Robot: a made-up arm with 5 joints.
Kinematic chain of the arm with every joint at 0, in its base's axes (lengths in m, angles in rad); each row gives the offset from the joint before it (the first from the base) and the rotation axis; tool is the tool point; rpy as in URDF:
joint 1: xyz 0 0 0.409 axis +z
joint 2: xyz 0 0 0 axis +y
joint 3: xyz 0.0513 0 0.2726 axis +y
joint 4: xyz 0.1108 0 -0.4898 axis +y
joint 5: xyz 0.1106 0 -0.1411 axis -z
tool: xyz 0 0 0 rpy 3.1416 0 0
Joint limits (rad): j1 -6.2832..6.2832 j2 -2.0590..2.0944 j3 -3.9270..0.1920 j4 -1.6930..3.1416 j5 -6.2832..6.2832
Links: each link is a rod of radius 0.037 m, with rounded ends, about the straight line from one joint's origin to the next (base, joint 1, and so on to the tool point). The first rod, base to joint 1, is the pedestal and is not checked.
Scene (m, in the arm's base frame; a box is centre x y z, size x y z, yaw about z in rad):
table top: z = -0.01
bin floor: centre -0.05 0.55 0 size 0.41 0.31 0.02 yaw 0.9
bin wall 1: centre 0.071 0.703 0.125 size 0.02 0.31 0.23 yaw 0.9
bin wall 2: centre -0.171 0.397 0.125 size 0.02 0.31 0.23 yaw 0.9
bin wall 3: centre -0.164 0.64 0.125 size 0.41 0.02 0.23 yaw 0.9
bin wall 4: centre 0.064 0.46 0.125 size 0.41 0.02 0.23 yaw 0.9
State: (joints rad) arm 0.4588 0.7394 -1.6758 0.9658 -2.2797
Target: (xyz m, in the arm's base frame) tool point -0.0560 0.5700 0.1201
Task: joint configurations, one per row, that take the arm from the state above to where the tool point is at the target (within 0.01 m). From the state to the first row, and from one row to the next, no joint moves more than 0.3 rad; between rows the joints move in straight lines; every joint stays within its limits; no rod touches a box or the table.
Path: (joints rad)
1: 0.7008 0.5954 -1.5699 1.1016 -2.2797
2: 0.9428 0.4513 -1.4640 1.2375 -2.2797
3: 1.1848 0.3073 -1.3582 1.3733 -2.2797
4: 1.4267 0.1633 -1.2523 1.5091 -2.2797
5: 1.6687 0.0192 -1.1464 1.6449 -2.2797
6: 1.6687 0.2787 -1.1744 1.4875 -2.2797
7: 1.6687 0.5382 -1.2024 1.3301 -2.2797

